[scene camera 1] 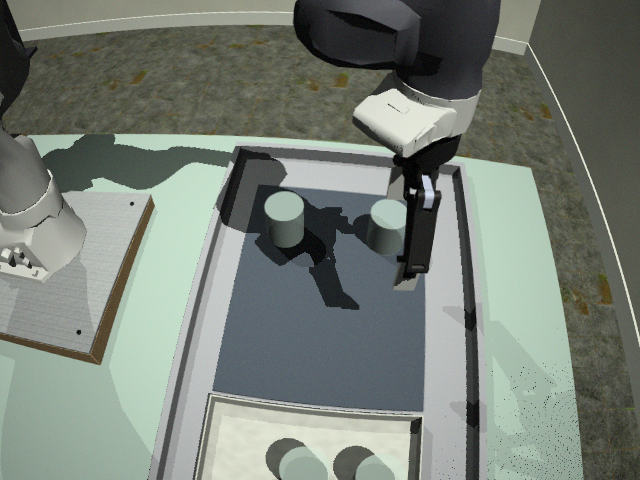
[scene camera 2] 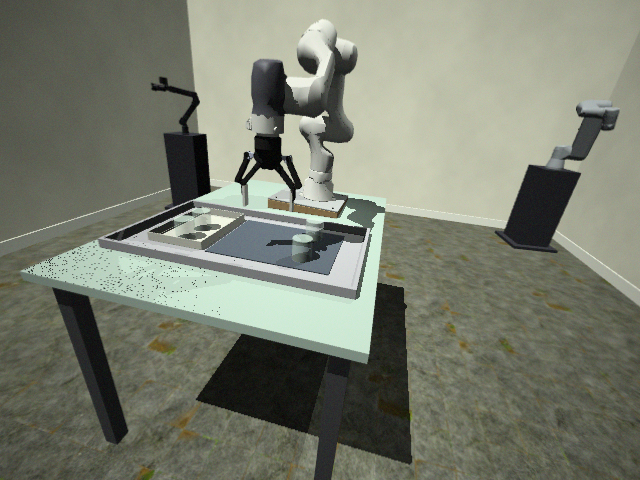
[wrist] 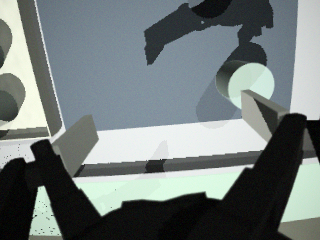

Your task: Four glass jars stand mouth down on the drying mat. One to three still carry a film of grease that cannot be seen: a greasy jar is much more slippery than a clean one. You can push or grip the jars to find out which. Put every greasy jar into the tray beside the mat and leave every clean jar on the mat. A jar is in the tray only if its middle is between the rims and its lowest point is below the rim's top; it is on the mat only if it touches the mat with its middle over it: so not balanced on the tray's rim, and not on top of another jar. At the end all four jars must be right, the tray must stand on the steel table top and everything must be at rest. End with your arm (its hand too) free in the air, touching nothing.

Labels:
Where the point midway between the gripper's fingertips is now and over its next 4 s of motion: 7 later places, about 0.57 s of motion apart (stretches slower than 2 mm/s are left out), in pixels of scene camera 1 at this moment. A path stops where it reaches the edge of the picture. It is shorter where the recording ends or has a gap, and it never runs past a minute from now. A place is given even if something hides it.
My gripper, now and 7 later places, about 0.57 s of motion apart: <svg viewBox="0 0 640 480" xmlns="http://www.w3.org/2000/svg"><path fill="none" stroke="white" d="M399 239L396 184L389 208L391 212L387 224L387 231L387 232L386 233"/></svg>

